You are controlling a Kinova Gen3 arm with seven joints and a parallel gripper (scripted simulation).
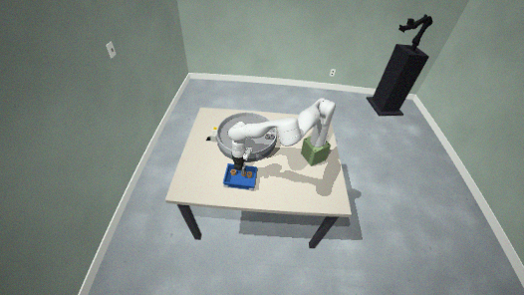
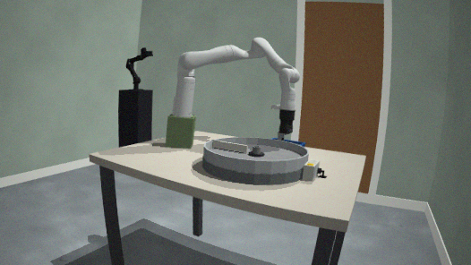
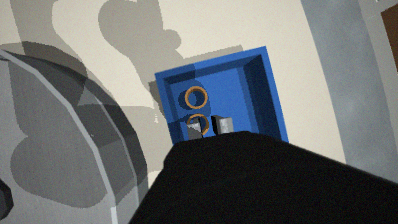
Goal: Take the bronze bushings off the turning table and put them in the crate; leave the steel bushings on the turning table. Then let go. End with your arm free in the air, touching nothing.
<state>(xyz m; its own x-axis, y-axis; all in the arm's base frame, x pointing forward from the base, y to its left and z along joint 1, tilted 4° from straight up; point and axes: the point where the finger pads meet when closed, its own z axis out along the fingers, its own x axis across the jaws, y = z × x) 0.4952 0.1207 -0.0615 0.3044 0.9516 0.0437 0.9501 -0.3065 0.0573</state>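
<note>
Now: the blue crate 30 mm below my hand, 20 mm to the left of it and 20 mm ahead of it. From my hand the other things lie so: grey turning table: 320 mm to the right, 50 mm behind.
</note>
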